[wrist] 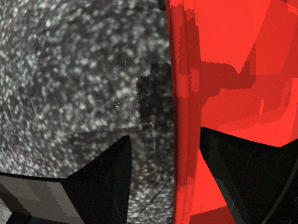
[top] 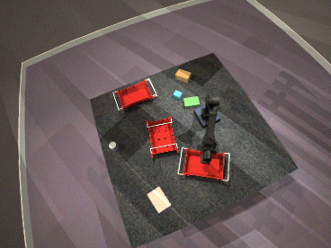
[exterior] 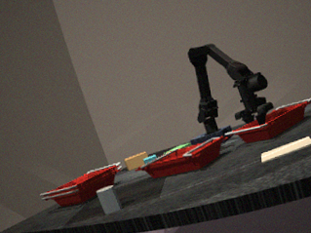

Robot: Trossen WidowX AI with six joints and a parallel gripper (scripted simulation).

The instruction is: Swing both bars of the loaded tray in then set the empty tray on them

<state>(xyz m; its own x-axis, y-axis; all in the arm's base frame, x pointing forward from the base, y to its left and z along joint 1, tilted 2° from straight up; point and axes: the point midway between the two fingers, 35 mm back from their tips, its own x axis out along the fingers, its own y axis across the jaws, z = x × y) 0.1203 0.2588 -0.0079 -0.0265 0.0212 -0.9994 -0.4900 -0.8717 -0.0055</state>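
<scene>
Now: gripper tip 40 mm short of the red tray, 80 mm to the right of it and 30 mm below it. Round my gripper tip: green block 80 mm behind, 450 mm to the right, 10 mm above; cyan block 560 mm to the right, 10 mm above; flat beige plate 420 mm ahead, 190 mm to the left, 10 mm below.
</scene>
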